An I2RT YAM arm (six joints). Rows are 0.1 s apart.
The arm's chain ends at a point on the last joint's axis. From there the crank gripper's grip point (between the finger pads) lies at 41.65 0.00 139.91 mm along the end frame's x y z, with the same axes.
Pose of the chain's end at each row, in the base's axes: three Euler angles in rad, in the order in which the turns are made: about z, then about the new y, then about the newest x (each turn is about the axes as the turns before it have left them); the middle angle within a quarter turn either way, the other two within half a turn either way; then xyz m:
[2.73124 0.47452 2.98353 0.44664 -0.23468 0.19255]
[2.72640 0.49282 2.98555 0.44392 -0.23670 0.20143]
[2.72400 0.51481 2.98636 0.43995 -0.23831 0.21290]
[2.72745 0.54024 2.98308 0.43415 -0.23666 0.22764]
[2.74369 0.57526 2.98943 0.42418 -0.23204 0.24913]
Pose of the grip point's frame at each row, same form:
[2.73124 0.47452 2.98353 0.47934 -0.22489 0.05062]
[2.72640 0.49282 2.98555 0.47895 -0.22838 0.05996]
[2.72400 0.51481 2.98636 0.47780 -0.23144 0.07208]
[2.72745 0.54024 2.98308 0.47539 -0.23066 0.08774]
[2.74369 0.57526 2.98943 0.46954 -0.22810 0.11043]

